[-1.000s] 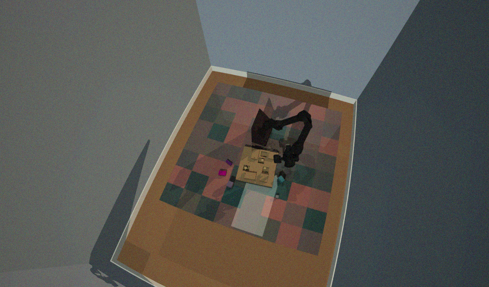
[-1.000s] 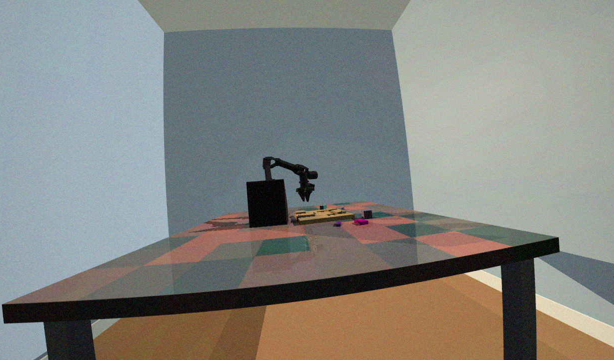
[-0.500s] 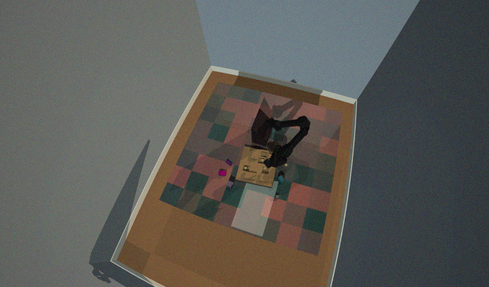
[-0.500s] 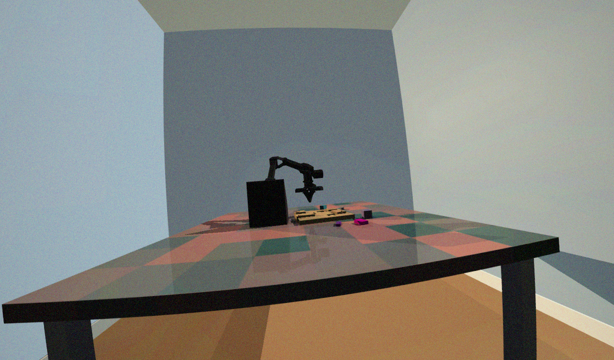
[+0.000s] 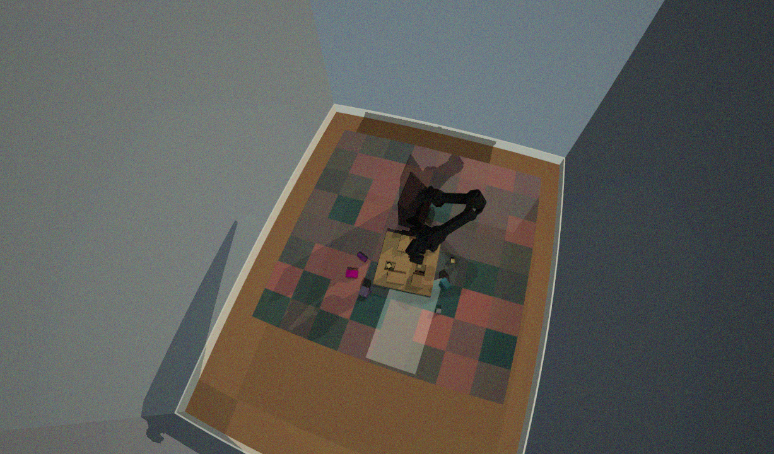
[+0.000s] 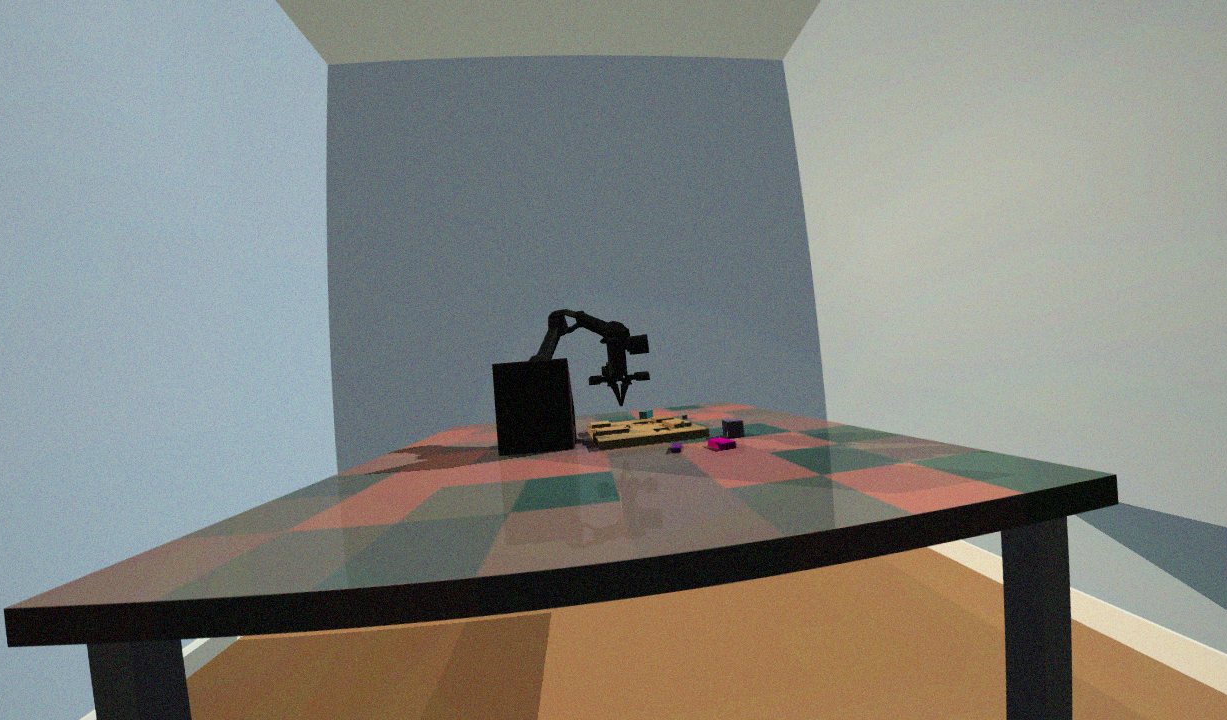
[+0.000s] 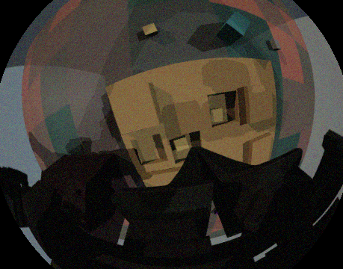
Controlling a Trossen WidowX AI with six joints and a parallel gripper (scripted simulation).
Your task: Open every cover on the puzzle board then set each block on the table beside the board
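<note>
The tan puzzle board is 60 mm below my gripper tip, 40 mm ahead of it and 20 mm to the right of it. From my gripper tip the other things lie so: teal block (180 mm to the left, 90 mm ahead, 60 mm below); lavender block (280 mm ahead, 180 mm to the right, 60 mm below); small grey block (230 mm ahead, 190 mm to the left, 80 mm below).
</note>
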